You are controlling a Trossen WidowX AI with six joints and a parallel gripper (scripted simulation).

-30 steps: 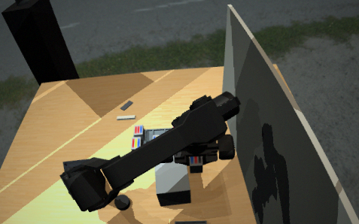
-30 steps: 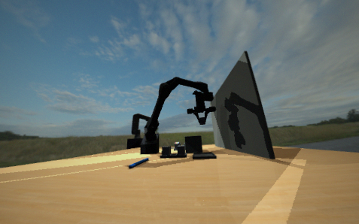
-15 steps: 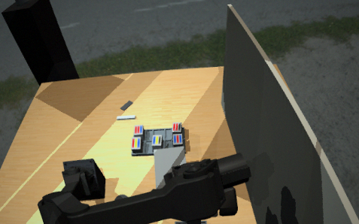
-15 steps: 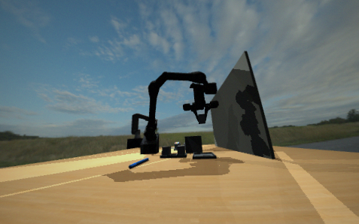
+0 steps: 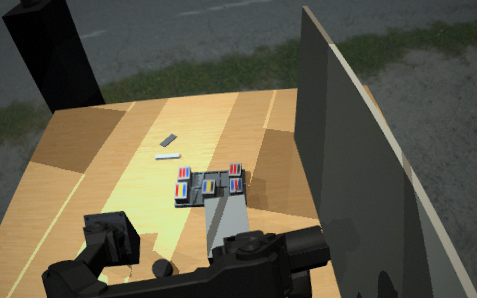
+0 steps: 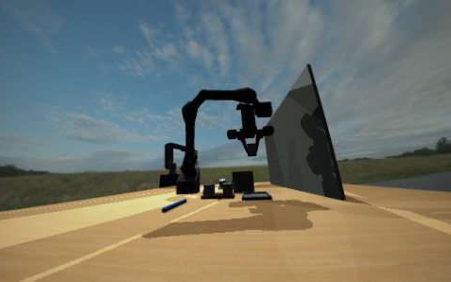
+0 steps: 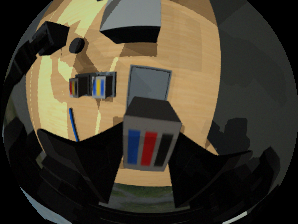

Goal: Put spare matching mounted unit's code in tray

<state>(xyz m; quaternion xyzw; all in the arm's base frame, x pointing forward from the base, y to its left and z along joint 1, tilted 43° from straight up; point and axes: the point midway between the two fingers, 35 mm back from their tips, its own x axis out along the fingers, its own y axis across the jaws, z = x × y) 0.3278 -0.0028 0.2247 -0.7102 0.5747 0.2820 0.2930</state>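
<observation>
The flat dark tray is 16 cm below my gripper tip. Round my gripper tip: grey block: 21 cm to the left, 11 cm below, 7 cm behind; black puck: 23 cm behind, 16 cm below, 11 cm to the left; blue pen: 24 cm behind, 16 cm to the right, 16 cm below.
</observation>
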